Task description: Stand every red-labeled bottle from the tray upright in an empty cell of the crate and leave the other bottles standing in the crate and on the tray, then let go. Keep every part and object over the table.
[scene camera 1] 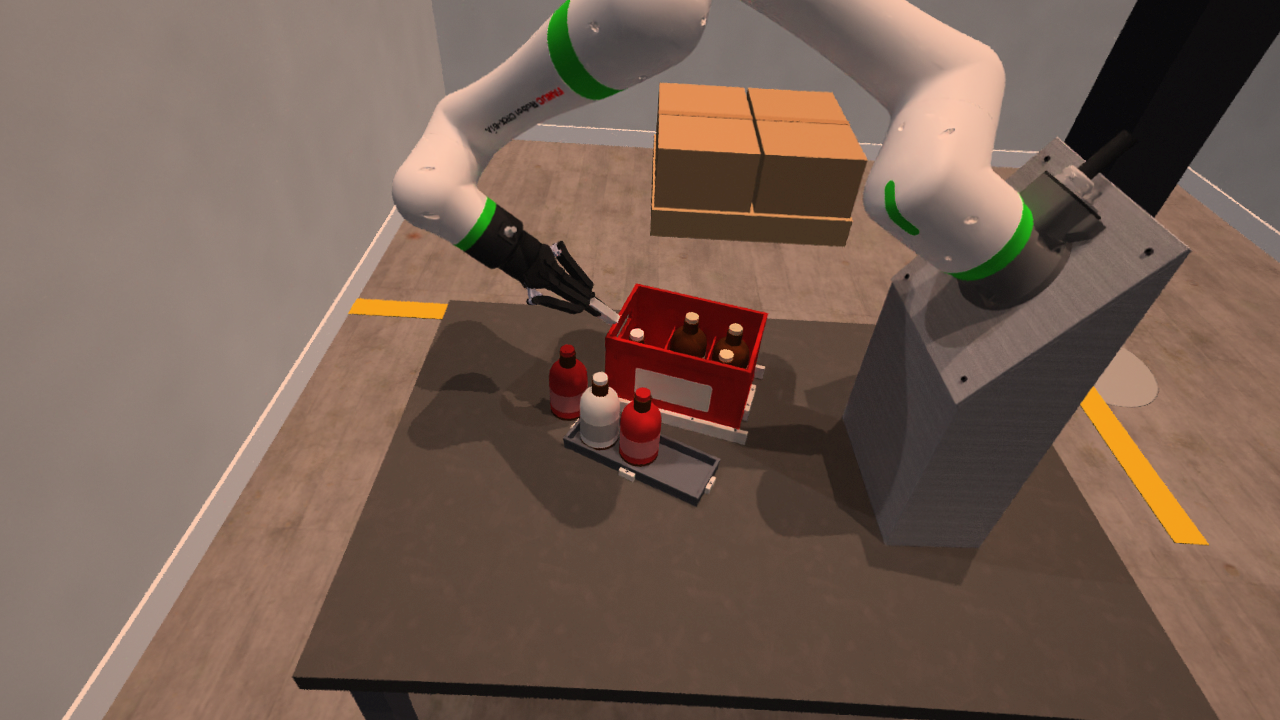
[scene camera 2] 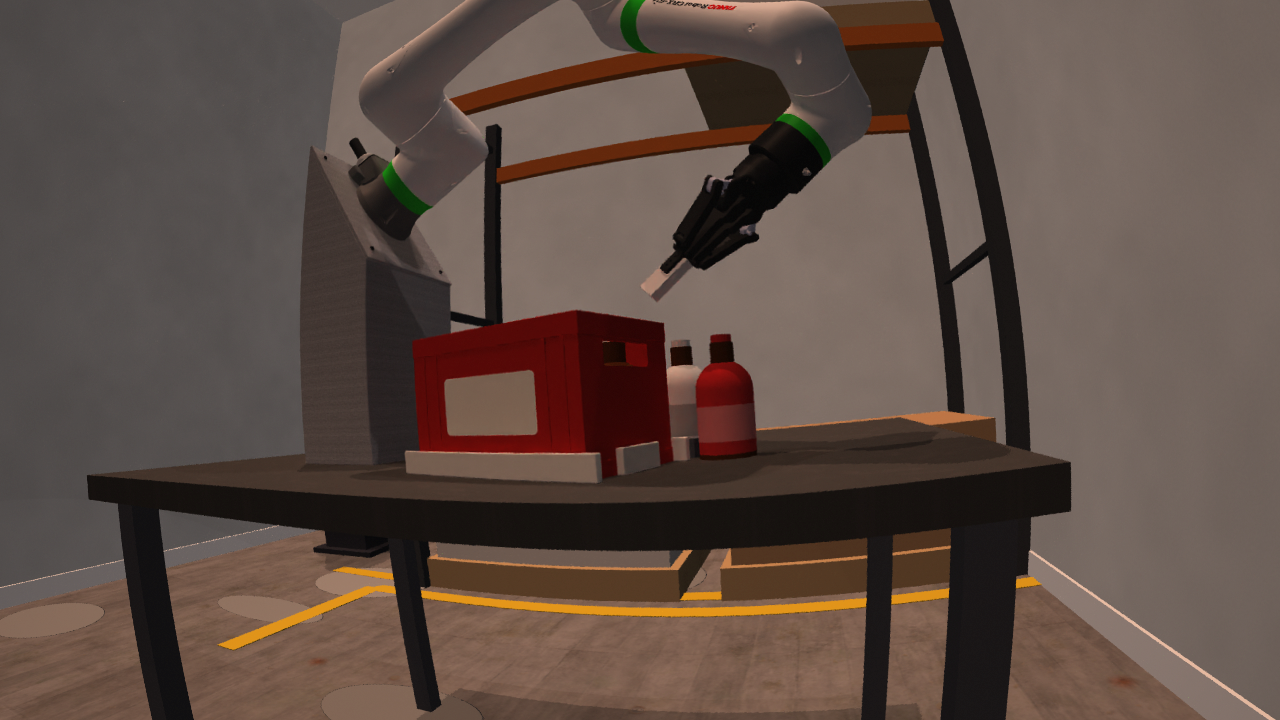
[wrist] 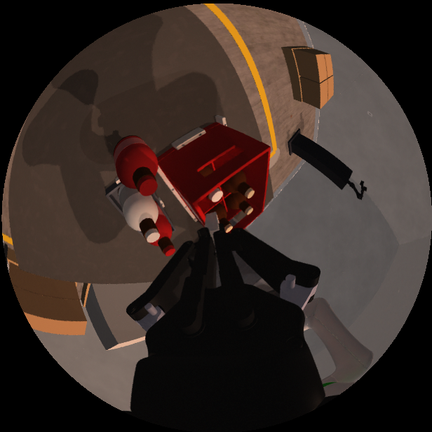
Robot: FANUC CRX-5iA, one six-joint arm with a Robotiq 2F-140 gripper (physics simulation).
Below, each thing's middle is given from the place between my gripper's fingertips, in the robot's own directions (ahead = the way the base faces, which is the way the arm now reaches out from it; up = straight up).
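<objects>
I see that the white bottle [scene camera 1: 599, 405] is 13 cm below my hand, and it is also 9 cm to the left of my hand and 3 cm ahead of it.
</objects>
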